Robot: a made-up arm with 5 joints.
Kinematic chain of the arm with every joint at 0, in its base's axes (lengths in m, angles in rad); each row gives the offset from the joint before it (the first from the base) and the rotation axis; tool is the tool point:
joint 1: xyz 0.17 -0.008 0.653 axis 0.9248 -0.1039 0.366
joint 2: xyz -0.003 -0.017 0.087 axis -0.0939 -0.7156 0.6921
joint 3: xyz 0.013 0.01 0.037 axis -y
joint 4: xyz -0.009 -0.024 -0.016 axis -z
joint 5: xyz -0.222 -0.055 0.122 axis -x
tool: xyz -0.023 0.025 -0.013
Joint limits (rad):
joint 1: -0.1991..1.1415
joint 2: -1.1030..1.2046
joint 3: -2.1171..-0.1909
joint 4: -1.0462..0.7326
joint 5: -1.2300..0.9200
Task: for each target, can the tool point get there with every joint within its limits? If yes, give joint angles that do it. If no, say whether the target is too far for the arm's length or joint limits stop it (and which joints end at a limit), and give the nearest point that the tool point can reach.
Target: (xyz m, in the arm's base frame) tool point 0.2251 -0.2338 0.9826
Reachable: yes | joints 0.5162 0.1533 -1.4291 -0.0482 -0.3649
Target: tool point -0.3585 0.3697 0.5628
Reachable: no: too far | nearest point -0.0913 0.0624 0.8035 | short by 0.473 m
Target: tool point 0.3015 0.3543 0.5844
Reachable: no: joint limits stop it (at a limit: joint 1, joint 3, joint 4) | nearest point 0.2874 0.2109 0.9080 | short by 0.354 m
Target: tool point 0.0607 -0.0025 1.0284
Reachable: yes | joints -0.0979 0.5153 -1.2062 0.1825 0.5624
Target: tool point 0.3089 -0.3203 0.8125
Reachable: yes | joints 0.3960 -0.6841 -1.5443 -0.5653 -0.1252
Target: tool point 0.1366 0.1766 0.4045
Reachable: no: joint limits stop it (at a limit: joint 1, joint 2, joint 3, joint 5) | nearest point -0.0017 -0.1542 0.4892 | short by 0.368 m
